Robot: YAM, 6 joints.
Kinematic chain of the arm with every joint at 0, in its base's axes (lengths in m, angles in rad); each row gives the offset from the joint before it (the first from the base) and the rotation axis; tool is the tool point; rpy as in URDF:
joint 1: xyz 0 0 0.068 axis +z
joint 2: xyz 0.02 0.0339 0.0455 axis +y
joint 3: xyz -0.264 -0.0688 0 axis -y
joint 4: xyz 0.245 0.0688 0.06 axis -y
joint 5: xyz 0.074 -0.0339 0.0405 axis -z
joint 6: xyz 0.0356 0 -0.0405 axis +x
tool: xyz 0 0 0 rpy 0 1.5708 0
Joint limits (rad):
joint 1: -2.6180..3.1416
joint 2: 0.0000..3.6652
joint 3: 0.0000..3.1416
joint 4: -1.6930..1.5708
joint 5: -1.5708..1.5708
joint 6: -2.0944..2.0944
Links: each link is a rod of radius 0.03 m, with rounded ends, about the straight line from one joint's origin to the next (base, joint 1, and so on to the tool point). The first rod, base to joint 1, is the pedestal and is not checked.
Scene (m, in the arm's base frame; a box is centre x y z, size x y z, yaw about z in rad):
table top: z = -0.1
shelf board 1: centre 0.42 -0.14 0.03 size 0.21 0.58 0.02 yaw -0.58
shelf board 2: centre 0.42 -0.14 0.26 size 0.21 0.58 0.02 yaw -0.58
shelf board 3: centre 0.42 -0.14 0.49 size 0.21 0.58 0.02 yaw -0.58
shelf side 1: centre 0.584 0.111 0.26 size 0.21 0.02 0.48 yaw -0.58
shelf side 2: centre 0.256 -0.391 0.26 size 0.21 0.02 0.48 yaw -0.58
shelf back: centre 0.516 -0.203 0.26 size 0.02 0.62 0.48 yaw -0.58
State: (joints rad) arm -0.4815 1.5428 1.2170 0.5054 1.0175 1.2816
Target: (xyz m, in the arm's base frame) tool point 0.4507 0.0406 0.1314
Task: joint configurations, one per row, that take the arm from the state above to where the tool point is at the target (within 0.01 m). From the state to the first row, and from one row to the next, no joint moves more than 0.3 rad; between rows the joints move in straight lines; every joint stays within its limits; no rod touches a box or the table.
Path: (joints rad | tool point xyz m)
1: -0.2479 1.5292 1.1717 0.4609 0.9998 1.4235 | 0.3342 -0.1155 0.3574
2: -0.0142 1.5156 1.1264 0.4164 0.9822 1.5654 | 0.3482 -0.0346 0.3422
3: 0.2194 1.5020 1.0811 0.3720 0.9645 1.7073 | 0.3423 0.0464 0.3269
4: 0.3398 1.6727 0.9465 0.3762 0.9710 1.4945 | 0.3476 0.0917 0.2260
5: 0.4602 1.8435 0.8119 0.3804 0.9775 1.2816 | 0.3205 0.1259 0.1314
6: 0.3063 2.0076 1.0317 0.4273 0.9485 1.2816 | 0.3897 0.0929 0.1340
7: 0.1524 2.1718 1.2516 0.4742 0.9195 1.2816 | 0.4507 0.0406 0.1314

